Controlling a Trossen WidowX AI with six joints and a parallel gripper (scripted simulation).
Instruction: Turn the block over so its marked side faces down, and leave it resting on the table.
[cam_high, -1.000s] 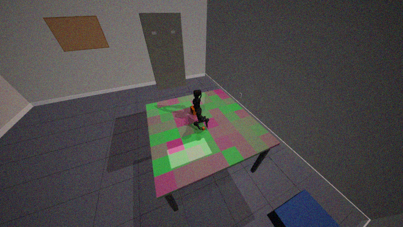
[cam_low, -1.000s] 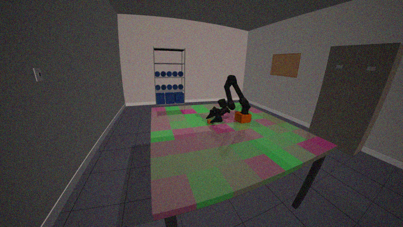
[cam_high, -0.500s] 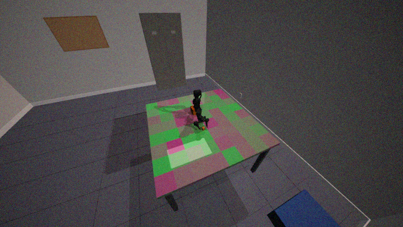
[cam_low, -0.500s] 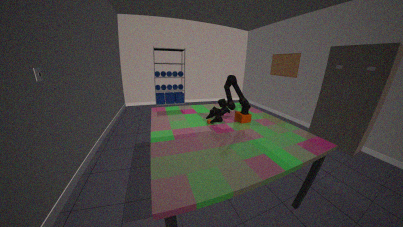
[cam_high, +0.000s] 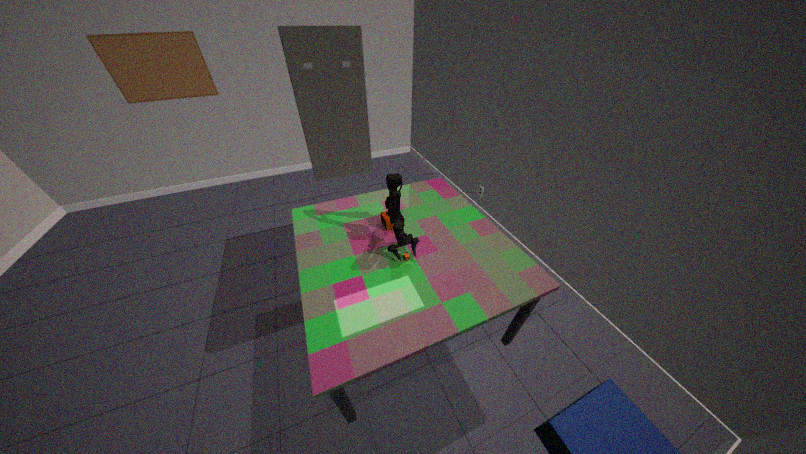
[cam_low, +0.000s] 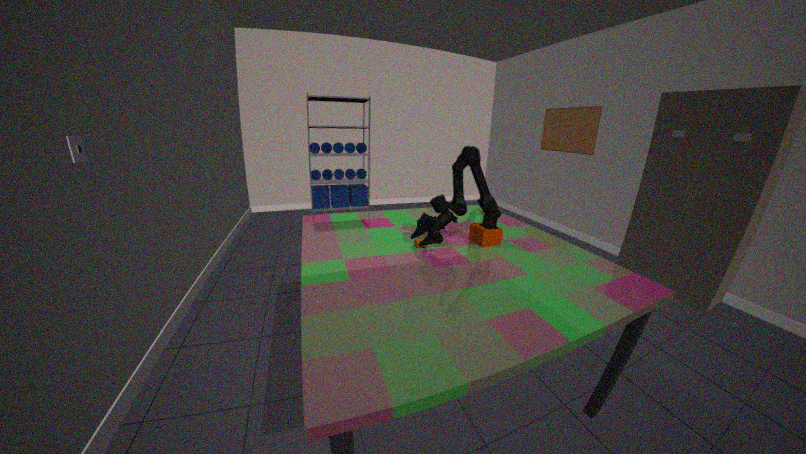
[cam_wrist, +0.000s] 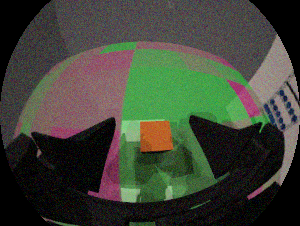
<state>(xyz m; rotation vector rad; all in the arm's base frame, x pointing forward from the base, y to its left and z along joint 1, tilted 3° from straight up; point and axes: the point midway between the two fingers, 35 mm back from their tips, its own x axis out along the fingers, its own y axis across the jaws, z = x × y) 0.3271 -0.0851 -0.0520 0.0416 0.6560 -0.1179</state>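
Right now the orange block is 3 cm behind my gripper tip and 1 cm below it.
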